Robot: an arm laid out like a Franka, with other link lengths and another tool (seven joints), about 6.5 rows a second.
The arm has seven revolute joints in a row. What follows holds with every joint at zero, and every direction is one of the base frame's. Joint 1 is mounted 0.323 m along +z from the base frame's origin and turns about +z. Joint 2 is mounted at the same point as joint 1 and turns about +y. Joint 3 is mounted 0.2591 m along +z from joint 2 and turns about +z. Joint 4 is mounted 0.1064 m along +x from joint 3 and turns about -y. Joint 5 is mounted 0.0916 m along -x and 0.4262 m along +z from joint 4 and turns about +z. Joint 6 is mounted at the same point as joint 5 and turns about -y. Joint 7 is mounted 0.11 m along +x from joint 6 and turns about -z. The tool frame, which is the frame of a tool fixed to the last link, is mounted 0.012 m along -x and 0.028 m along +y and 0.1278 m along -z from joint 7; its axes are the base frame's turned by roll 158.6, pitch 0 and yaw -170.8 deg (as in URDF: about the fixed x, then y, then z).
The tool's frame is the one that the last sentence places.
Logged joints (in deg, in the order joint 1, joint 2, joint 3, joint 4, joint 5, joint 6, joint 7), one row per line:
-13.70 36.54 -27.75 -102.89 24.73 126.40 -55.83
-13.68 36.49 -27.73 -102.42 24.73 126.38 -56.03
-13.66 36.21 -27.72 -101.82 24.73 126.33 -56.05
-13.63 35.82 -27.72 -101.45 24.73 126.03 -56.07
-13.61 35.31 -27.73 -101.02 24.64 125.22 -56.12
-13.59 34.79 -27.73 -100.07 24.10 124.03 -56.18
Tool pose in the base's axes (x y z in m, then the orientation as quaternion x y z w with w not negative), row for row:
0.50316 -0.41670 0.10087 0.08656 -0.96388 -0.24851 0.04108
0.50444 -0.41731 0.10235 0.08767 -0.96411 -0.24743 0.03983
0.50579 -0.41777 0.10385 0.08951 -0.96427 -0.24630 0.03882
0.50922 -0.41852 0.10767 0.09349 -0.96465 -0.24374 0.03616
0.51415 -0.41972 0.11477 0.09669 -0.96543 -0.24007 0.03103
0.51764 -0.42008 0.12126 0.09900 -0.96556 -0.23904 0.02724
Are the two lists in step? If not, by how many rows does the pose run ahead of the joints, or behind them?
The pose runs 2 rows behind the joints: the pose in row i belongs to the joints in row i - 2.
